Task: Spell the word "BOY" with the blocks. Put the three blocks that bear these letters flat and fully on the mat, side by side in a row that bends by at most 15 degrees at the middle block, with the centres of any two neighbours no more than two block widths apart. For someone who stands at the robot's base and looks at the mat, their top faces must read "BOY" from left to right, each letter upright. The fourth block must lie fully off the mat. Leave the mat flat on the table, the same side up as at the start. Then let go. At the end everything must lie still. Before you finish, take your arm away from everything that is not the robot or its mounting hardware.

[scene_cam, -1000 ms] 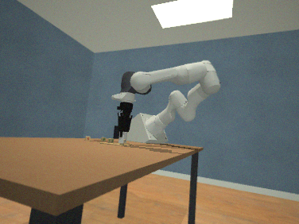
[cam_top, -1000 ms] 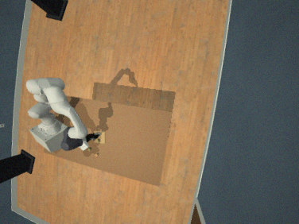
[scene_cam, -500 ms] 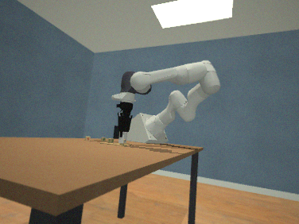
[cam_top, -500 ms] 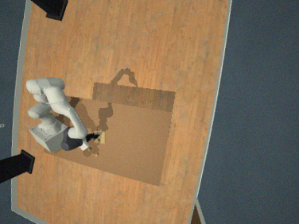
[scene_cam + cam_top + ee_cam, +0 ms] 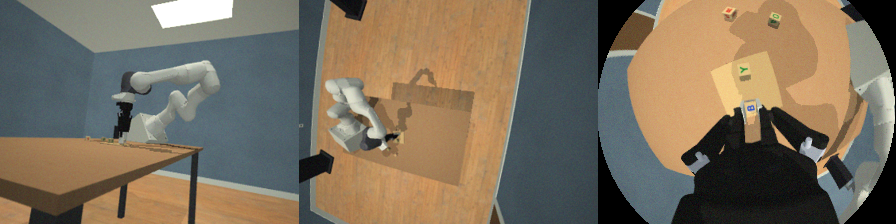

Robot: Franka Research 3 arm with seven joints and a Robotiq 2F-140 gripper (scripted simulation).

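Right now my hand is 10 mm short of the mat, 40 mm to the left of it and 40 mm above it.
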